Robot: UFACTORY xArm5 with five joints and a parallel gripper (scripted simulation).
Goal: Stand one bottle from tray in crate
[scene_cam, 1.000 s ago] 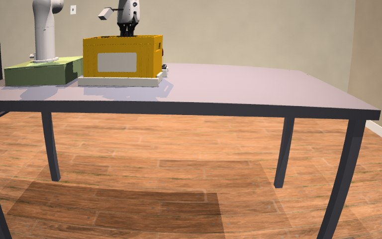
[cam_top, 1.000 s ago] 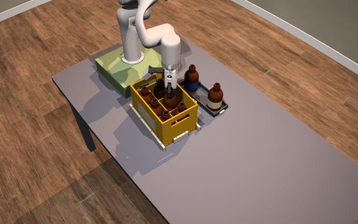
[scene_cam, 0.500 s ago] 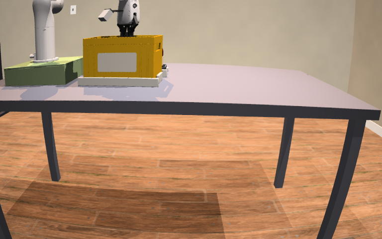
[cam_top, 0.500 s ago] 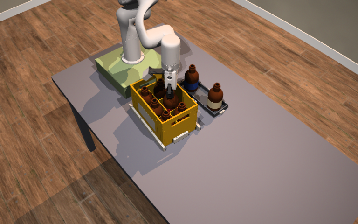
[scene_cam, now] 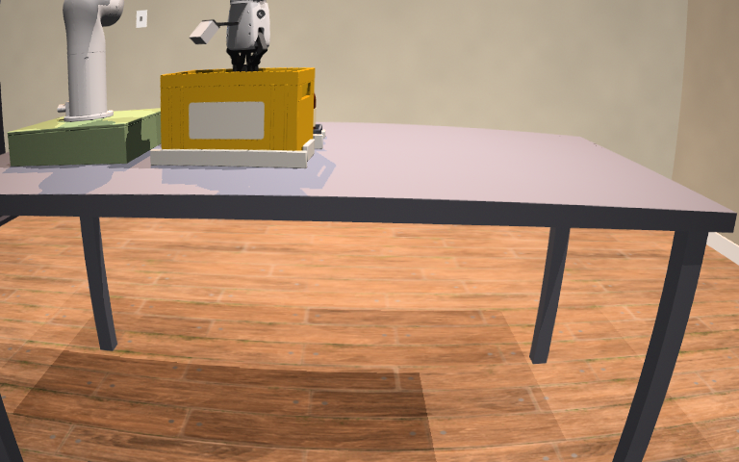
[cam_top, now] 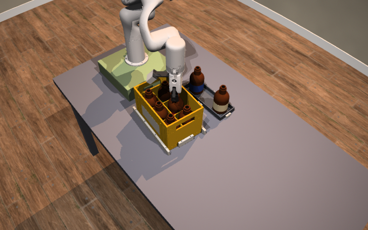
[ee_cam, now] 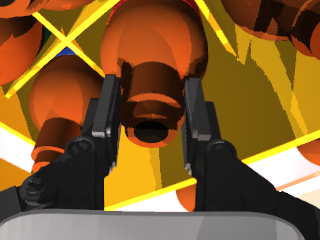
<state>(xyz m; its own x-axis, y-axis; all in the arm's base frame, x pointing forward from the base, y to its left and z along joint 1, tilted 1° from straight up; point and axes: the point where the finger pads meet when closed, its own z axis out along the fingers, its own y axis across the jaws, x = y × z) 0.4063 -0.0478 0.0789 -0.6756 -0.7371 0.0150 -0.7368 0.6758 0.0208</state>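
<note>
The yellow crate lies 4 cm to the right of my hand and 8 cm below it. From my hand the other things lie so: dark tray 1 cm ahead, 20 cm to the left, 15 cm below.
</note>
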